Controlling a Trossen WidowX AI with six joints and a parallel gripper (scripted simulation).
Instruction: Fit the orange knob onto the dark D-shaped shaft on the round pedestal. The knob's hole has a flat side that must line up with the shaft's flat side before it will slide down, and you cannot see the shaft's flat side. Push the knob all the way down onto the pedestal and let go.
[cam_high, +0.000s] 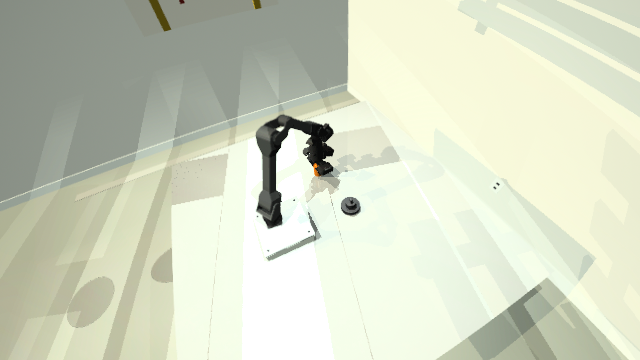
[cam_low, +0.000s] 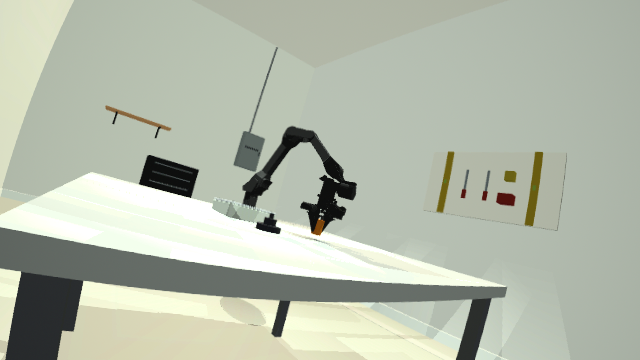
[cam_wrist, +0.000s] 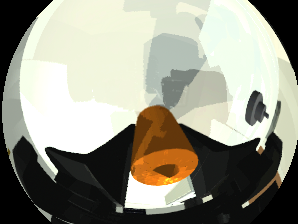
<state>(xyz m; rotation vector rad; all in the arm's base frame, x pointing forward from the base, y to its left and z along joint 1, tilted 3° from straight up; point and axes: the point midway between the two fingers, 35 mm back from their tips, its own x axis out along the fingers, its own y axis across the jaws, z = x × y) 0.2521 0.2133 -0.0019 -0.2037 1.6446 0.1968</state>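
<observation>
Right now my gripper tip is 80 mm short of the round dark pedestal, 230 mm to the left of it and 10 mm below it. Also, from my gripper tip: orange knob 20 mm above.
</observation>
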